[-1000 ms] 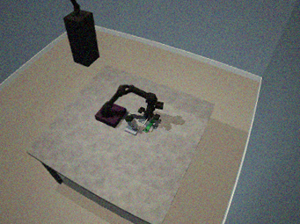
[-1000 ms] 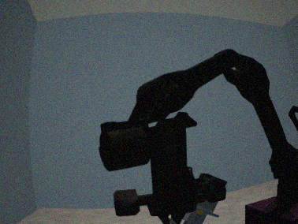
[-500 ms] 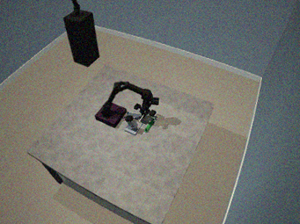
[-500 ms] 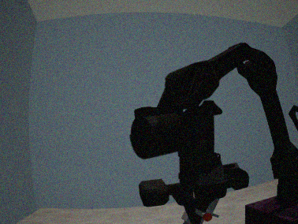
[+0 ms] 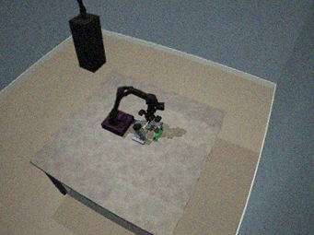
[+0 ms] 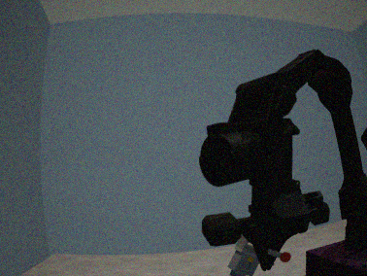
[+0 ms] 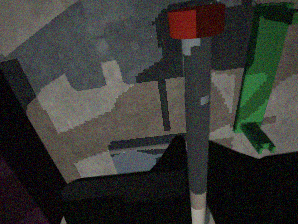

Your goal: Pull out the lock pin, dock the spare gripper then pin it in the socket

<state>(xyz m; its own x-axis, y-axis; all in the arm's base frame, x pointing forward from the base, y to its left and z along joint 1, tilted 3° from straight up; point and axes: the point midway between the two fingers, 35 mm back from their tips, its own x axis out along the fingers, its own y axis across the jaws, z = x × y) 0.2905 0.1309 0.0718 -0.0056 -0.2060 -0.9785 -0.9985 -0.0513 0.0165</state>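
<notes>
Right now the grey socket block is 1 cm behind my gripper tip, 11 cm to the right of it and 4 cm below it. From my gripper tip the other things lie so: green bar (9 cm ahead, 7 cm below); spare gripper (2 cm behind, 11 cm to the right, 3 cm above).
</notes>
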